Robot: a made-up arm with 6 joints.
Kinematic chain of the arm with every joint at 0, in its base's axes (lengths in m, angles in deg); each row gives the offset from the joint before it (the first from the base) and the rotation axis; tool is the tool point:
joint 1: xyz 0 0 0.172 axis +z
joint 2: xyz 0 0.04 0 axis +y
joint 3: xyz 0 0 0.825 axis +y
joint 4: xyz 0 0 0.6 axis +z
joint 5: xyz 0 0 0 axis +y
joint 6: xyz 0 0 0.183 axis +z
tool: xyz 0 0 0
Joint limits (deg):
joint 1: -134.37..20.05
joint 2: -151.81..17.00
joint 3: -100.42..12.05
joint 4: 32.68..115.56
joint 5: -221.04..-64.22
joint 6: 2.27..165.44
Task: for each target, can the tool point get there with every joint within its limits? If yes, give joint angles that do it. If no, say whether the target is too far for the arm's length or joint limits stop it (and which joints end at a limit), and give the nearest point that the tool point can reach.
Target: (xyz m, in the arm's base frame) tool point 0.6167 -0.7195 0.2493
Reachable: no: joint limits stop it (at a limit: joint 2, joint 3, joint 4) | nearest point 0.1899 -0.2215 -0.6207 | short by 1.089 m
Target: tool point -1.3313 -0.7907 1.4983
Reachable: no: too far | nearest point -1.0227 -0.5061 1.1606 | short by 0.539 m
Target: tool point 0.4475 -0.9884 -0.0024
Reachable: no: joint limits stop it (at a limit: joint 2, joint 3, joint 4, joint 5) | nearest point 0.1253 -0.2767 -0.6305 | short by 1.002 m
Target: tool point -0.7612 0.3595 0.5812
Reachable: yes | joints -29.63 -35.23 -89.72 85.20 -145.29 49.45
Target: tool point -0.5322 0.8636 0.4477
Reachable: yes | joints -53.53 -52.46 -69.64 93.49 -194.39 142.71
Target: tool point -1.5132 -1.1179 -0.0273
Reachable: no: too far | nearest point -1.3621 -0.6299 0.0069 | short by 0.512 m
